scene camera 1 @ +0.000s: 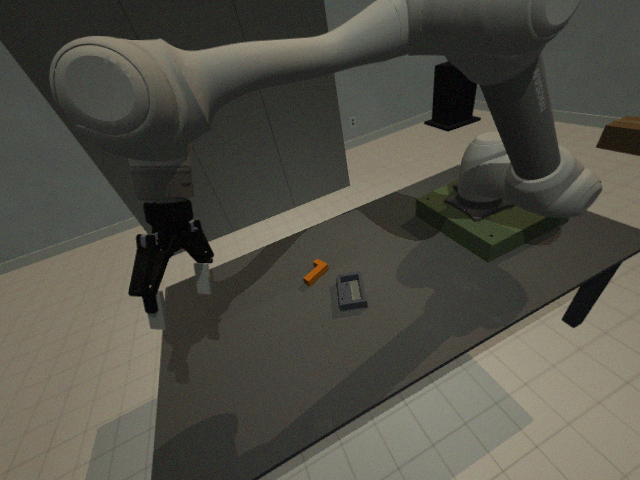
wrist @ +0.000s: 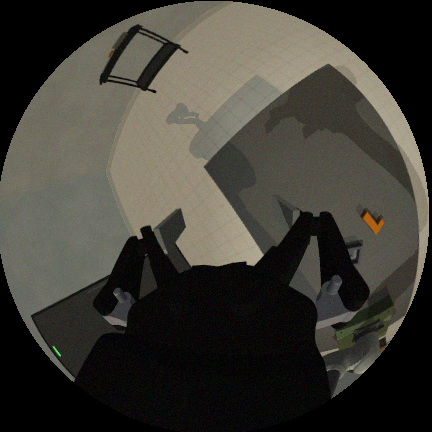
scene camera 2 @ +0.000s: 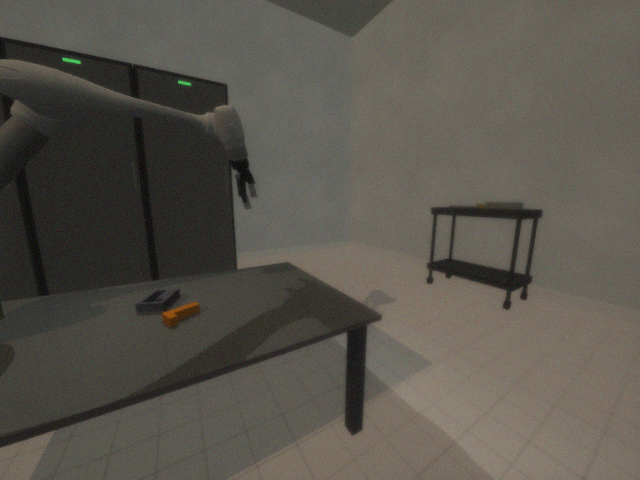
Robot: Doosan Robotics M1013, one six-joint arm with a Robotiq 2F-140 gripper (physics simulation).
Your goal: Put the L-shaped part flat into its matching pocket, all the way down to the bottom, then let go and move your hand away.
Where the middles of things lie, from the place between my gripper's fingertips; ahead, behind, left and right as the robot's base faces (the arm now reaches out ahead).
Scene:
I see my gripper 400 mm past the grey pocket block (scene camera 2: 159,300), 360 mm above it and 190 mm to the left of it.

